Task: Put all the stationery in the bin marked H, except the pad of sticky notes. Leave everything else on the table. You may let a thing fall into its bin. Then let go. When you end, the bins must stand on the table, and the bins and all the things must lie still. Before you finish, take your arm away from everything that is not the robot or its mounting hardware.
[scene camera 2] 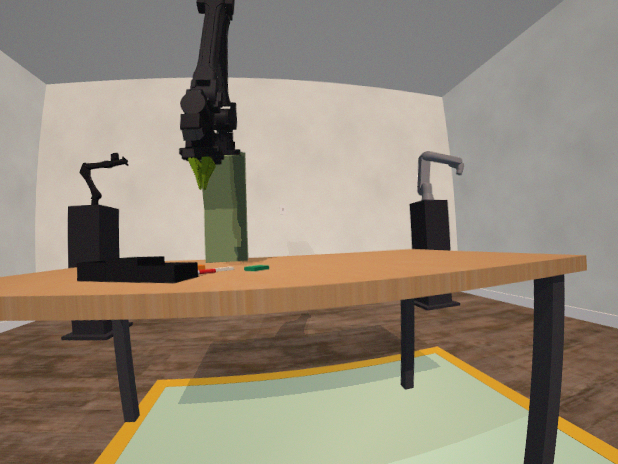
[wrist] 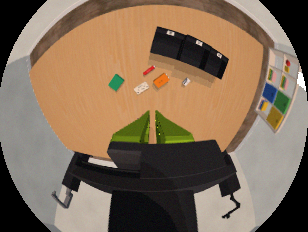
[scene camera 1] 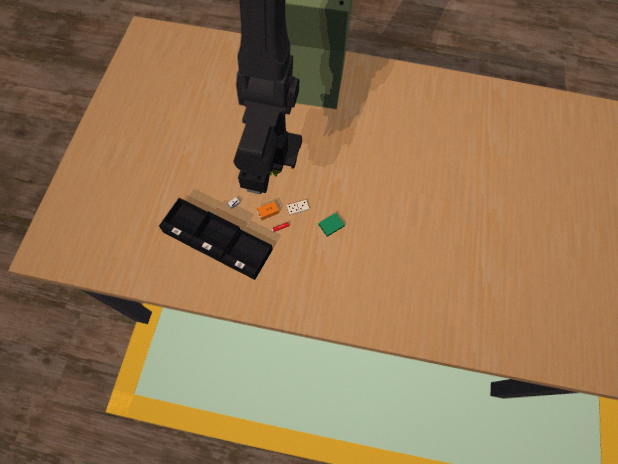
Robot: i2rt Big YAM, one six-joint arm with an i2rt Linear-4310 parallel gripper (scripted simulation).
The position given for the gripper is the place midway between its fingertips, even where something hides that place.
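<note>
The gripper [scene camera 2: 202, 189] is visible in the scene; the wrist view likewise contains the gripper [wrist: 152, 114].
</note>
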